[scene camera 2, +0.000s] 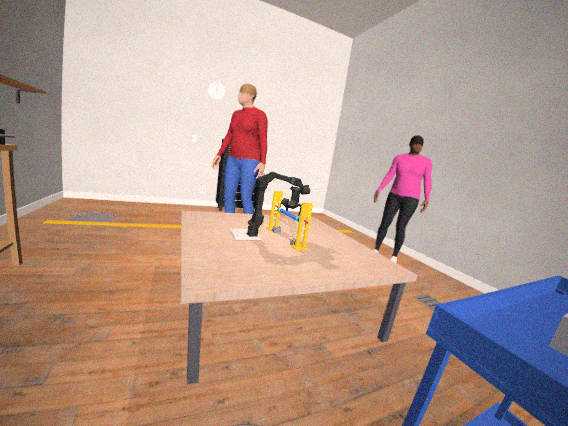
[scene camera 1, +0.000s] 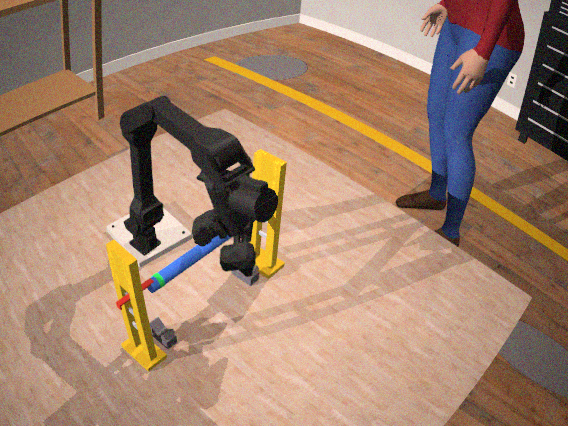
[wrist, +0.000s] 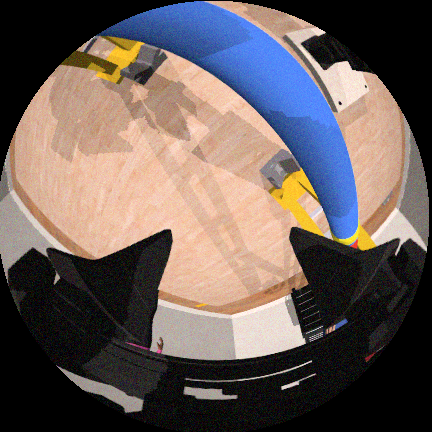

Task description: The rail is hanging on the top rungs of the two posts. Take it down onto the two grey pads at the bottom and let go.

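Where they show: gripper, fingertip midpoint: point(wrist: 233, 234); arm's base, link origin: point(scene camera 2: 252, 234) point(scene camera 1: 145, 243).
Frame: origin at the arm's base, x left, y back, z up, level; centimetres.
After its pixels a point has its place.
The rail point(scene camera 1: 187, 260) {y -25.2, x -8.5, z 16.8 cm} point(scene camera 2: 289, 215) {y -23.1, x -6.7, z 15.7 cm} point(wrist: 280, 90) has a blue body, a green band near one end, a yellow band near the other and red tips. It hangs across the yellow near post point(scene camera 1: 140, 312) {y -27.4, x -24.2, z 15.7 cm} point(scene camera 2: 307, 209) {y -23.9, x -24.5, z 24.5 cm} and the yellow far post point(scene camera 1: 280, 187) {y -28.5, x 16.0, z 22.6 cm} point(scene camera 2: 277, 197) {y -24.5, x 15.7, z 23.8 cm}, well above the table. My gripper point(scene camera 1: 223, 243) point(wrist: 233, 234) {y -31.9, x 2.3, z 14.3 cm} is open and empty, with its fingers around the far half of the rail in scene camera 1; whether they straddle it is unclear. Grey pads point(scene camera 1: 163, 333) {y -25.2, x -17.8, z 1.5 cm} point(scene camera 1: 246, 276) point(wrist: 145, 64) {y -24.2, x -16.6, z 0.7 cm} point(wrist: 280, 169) {y -25.0, x 10.3, z 0.7 cm} sit at the post feet. The arm hides the rail's far end in scene camera 1.
The arm's white base plate point(scene camera 1: 170, 231) {y -1.8, x 7.9, z 0.1 cm} point(scene camera 2: 237, 233) {y 9.4, x 2.7, z 0.3 cm} point(wrist: 350, 90) {y 1.6, x 9.9, z 0.2 cm} lies behind the rail on the wooden table point(scene camera 1: 350, 340) {y -55.1, x 9.6, z -1.8 cm} point(scene camera 2: 220, 265) {y 32.1, x -37.4, z -1.8 cm}. A person in red point(scene camera 1: 460, 100) point(scene camera 2: 247, 135) and a person in pink point(scene camera 2: 411, 175) stand beyond the table. A blue cart point(scene camera 2: 480, 345) stands at the right.
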